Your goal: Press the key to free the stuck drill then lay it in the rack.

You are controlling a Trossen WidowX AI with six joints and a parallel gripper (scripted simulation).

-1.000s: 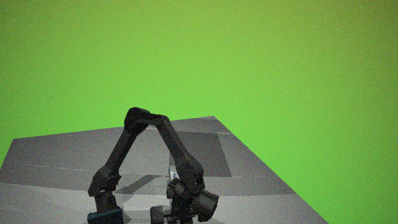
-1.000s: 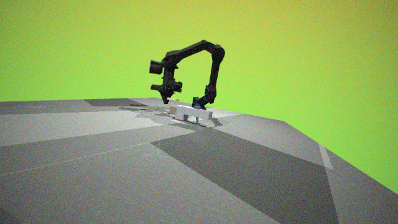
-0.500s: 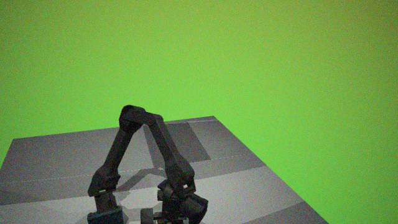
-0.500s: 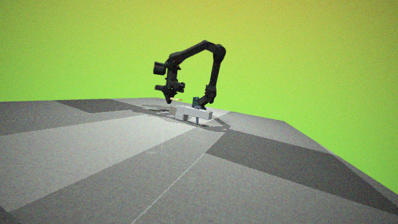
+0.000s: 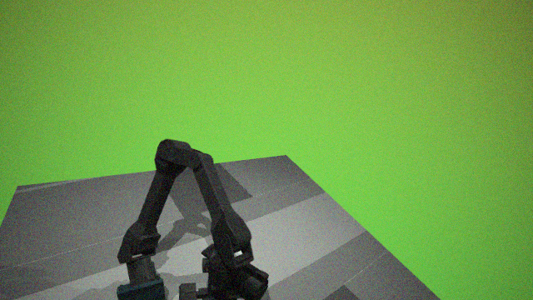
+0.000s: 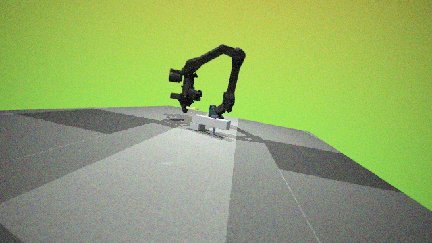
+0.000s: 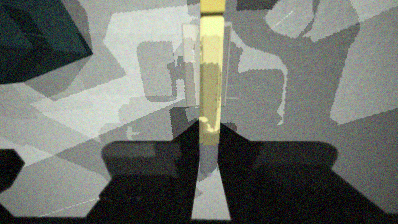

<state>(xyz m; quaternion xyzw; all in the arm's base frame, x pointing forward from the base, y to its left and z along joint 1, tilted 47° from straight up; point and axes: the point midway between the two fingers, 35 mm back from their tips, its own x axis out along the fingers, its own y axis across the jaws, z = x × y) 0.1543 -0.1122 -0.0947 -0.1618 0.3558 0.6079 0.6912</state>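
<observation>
My gripper tip is 1 cm short of the yellow drill, 4 cm to the right of it and 3 cm below it. The rest, counted from my gripper tip: grey slotted rack (1 cm ahead, 5 cm to the left, 3 cm below); then grey block (14 cm ahead, 18 cm to the left); then blue key (14 cm ahead, 21 cm to the left).
</observation>
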